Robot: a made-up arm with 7 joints. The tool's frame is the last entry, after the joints. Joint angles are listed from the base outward. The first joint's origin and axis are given. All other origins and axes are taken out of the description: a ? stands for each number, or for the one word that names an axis. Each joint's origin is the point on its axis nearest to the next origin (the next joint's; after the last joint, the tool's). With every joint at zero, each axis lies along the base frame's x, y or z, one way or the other. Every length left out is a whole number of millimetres.
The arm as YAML. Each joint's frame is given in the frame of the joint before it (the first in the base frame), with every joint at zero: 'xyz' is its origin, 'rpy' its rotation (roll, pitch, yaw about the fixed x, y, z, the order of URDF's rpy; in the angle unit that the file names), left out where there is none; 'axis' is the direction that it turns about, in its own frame. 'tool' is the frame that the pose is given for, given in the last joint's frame.
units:
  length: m
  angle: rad
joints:
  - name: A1
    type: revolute
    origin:
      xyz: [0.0, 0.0, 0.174]
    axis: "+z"
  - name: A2
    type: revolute
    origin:
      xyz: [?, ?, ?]
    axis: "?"
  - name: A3
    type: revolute
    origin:
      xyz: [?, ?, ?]
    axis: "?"
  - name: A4
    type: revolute
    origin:
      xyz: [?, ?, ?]
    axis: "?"
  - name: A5
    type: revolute
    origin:
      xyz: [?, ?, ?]
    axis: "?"
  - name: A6
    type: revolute
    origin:
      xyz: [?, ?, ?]
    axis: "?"
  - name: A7
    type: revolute
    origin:
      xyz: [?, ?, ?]
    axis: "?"
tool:
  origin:
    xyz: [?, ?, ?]
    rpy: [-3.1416, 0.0, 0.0]
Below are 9 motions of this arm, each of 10 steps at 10 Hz.
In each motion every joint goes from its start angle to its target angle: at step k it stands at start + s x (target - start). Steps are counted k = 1, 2, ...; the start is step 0. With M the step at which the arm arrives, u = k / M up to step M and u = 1 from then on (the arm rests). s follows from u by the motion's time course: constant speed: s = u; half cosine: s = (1 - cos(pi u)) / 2; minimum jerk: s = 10 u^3 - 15 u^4 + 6 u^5.
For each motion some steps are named. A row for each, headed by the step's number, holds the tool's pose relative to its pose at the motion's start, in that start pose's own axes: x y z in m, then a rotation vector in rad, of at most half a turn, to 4 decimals.
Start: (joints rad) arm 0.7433 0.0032 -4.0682 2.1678 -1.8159 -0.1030 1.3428
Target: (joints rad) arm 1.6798 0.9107 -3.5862 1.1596 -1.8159 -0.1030 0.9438
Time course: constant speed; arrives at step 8
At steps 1, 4, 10:
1: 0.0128 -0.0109 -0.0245 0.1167 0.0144 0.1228
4: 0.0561 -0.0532 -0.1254 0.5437 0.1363 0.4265
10: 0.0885 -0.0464 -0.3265 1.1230 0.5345 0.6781

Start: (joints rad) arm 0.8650 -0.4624 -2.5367 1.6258 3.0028 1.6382 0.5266
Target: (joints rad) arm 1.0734 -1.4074 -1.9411 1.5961 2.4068 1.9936 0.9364
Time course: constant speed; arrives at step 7
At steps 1, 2, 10:
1: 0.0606 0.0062 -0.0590 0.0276 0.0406 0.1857
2: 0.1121 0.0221 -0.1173 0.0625 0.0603 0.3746
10: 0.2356 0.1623 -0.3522 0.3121 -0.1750 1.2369

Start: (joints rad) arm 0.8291 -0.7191 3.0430 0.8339 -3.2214 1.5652 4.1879
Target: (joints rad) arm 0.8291 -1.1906 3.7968 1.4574 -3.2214 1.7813 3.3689
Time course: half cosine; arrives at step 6
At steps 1, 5, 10:
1: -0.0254 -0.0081 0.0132 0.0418 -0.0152 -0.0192
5: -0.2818 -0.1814 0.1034 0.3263 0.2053 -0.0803
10: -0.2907 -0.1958 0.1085 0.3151 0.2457 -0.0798

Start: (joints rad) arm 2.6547 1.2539 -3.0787 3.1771 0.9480 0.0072 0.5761
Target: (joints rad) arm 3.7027 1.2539 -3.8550 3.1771 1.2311 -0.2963 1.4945
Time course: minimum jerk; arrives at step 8
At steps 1, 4, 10:
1: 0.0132 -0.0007 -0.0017 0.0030 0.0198 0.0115
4: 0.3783 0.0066 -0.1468 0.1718 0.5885 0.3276
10: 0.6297 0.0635 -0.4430 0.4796 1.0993 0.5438

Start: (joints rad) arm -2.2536 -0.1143 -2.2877 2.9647 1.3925 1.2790 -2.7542
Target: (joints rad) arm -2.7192 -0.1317 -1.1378 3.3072 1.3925 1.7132 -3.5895
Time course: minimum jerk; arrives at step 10
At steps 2, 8, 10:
2: 0.0089 0.0111 -0.0002 -0.0324 0.0393 -0.0585
8: 0.1418 0.1578 -0.1092 -0.7159 0.3207 -1.0442
10: 0.1494 0.1636 -0.1217 -0.7687 0.3161 -1.1114

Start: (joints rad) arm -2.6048 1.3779 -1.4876 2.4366 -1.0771 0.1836 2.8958
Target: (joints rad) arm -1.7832 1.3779 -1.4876 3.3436 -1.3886 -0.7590 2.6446
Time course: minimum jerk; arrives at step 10
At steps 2, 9, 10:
2: -0.0214 -0.0566 -0.0337 0.1091 -0.0838 -0.0147
9: -0.0012 -0.3526 -0.9059 2.0265 -0.7222 -0.7077
10: 0.0014 -0.3498 -0.9128 2.0441 -0.7193 -0.7174

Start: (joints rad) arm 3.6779 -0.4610 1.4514 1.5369 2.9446 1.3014 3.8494
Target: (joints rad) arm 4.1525 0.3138 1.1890 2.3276 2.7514 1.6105 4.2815
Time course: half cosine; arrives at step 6
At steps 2, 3, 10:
2: 0.1259 0.0361 0.0561 0.0894 0.3138 0.1284
3: 0.2421 0.0980 0.0623 0.1707 0.5944 0.2117
10: 0.3750 0.2612 -0.0400 0.3005 1.0187 0.2477

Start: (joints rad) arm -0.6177 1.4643 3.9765 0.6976 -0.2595 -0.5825 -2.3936
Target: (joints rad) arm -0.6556 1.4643 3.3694 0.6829 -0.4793 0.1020 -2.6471
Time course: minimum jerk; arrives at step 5
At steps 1, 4, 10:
1: -0.0034 -0.0165 0.0024 0.0518 0.0180 -0.0152
4: -0.0300 -0.2767 -0.0593 0.8011 0.4104 -0.0973
10: -0.0296 -0.2922 -0.0698 0.8453 0.4434 -0.0915

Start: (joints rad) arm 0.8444 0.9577 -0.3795 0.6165 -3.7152 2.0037 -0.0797
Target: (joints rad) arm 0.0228 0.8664 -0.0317 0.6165 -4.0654 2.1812 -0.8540
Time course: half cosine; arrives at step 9
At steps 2, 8, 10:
2: -0.0013 -0.0123 -0.0086 0.0421 -0.0315 -0.0480
8: -0.0412 -0.1117 -0.0850 0.4646 -0.2395 -0.5178
10: -0.0435 -0.1153 -0.0886 0.4829 -0.2445 -0.5383

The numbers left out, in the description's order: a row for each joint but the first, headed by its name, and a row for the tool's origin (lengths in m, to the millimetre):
A2: xyz 0.0 0.0 0.0, axis +y
A3: xyz 0.0 0.0 0.371, axis +z
A4: xyz 0.067 0.0 0.0, axis -y
A5: xyz 0.079 0.0 -0.347, axis -z
A6: xyz 0.0 0.0 0.0, axis +y
A7: xyz 0.086 0.0 -0.109, axis -z
tool: xyz 0.0 0.0 0.0

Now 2 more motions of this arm.
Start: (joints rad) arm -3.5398 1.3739 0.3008 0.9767 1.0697 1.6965 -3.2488
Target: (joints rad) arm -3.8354 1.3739 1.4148 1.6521 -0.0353 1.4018 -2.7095
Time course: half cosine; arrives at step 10
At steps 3, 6, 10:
3: 0.0221 0.0659 0.0437 0.3091 0.0388 -0.1196
6: 0.1504 0.2166 0.1211 0.7836 -0.1730 -0.5579
10: 0.3350 0.3050 0.1484 0.8384 -0.5296 -0.9827

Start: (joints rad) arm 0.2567 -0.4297 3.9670 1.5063 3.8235 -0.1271 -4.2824
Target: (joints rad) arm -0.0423 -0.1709 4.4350 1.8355 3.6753 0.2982 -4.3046
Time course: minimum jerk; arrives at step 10
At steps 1, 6, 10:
1: 0.0026 0.0003 -0.0008 -0.0043 0.0065 -0.0030
6: 0.1990 -0.0101 -0.0961 -0.3315 0.5182 -0.2134
10: 0.2788 -0.0396 -0.1574 -0.4700 0.7573 -0.2921

